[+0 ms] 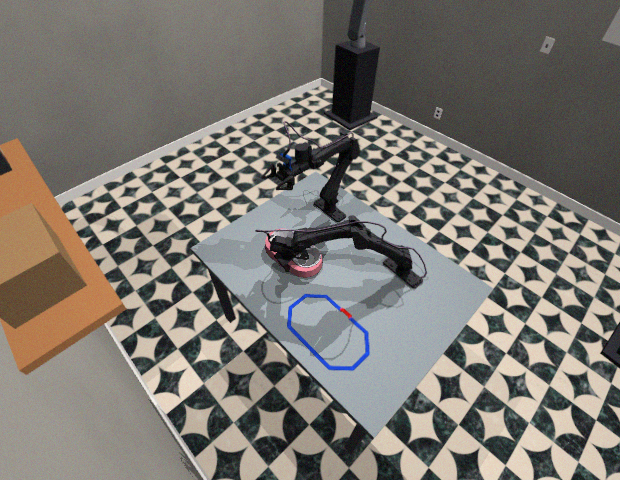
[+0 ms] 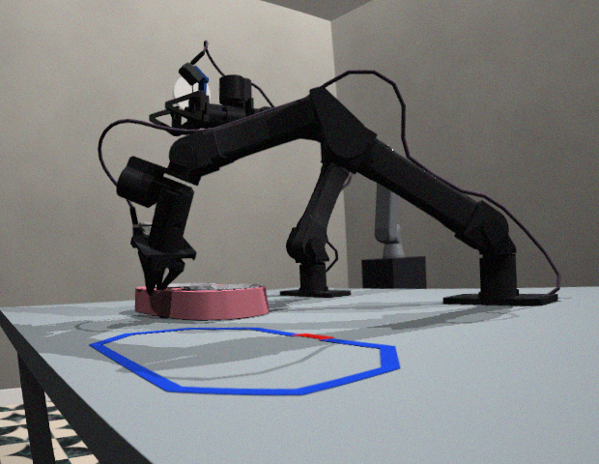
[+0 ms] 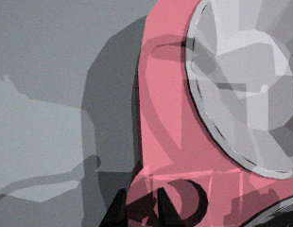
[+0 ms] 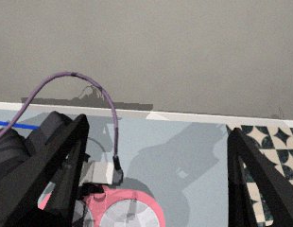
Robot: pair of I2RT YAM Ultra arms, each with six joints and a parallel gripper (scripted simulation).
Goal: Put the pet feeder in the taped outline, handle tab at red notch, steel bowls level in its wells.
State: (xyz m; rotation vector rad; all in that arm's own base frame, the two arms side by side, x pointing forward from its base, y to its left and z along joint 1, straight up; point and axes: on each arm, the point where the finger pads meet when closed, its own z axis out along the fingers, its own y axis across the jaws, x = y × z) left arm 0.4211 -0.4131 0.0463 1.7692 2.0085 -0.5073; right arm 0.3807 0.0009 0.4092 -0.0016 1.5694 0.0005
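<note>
The pet feeder is 8 cm behind my left hand, 1 cm to the right of it and 2 cm below it. Round my left hand: blue taped outline 4 cm ahead, 40 cm to the left, 5 cm below.
</note>
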